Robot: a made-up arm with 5 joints.
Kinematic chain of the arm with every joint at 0, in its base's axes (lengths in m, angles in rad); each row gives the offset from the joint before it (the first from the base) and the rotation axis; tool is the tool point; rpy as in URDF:
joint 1: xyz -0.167 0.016 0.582 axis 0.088 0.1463 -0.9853
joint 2: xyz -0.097 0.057 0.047 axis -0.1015 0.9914 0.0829
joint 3: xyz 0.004 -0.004 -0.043 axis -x
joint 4: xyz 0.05 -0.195 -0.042 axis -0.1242 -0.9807 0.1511
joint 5: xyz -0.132 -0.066 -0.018 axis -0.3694 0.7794 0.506
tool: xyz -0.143 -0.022 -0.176 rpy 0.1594 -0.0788 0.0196
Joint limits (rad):
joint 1: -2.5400..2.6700
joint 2: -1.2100..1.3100
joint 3: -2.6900..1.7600
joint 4: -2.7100..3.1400
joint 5: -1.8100..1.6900
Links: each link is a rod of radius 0.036 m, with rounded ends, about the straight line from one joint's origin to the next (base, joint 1, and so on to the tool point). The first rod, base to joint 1, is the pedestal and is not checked.
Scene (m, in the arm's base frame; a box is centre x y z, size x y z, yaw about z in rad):
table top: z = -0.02
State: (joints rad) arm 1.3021 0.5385 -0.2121 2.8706 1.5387
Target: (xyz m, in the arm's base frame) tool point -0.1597 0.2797 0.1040
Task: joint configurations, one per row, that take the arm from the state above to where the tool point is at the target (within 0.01 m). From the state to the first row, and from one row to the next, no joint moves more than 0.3 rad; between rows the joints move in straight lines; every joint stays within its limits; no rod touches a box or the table.
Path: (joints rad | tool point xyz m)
1: 1.4868 0.4810 -0.4557 2.8301 1.5765 | -0.5684 0.1084 0.2810
2: 1.6715 0.4234 -0.6994 2.7896 1.6144 | -0.4651 0.2341 0.2100
3: 1.8561 0.3659 -0.9430 2.7492 1.6522 | -0.3179 0.2949 0.1496
4: 2.0408 0.3084 -1.1867 2.7087 1.6900 | -0.1597 0.2797 0.1040

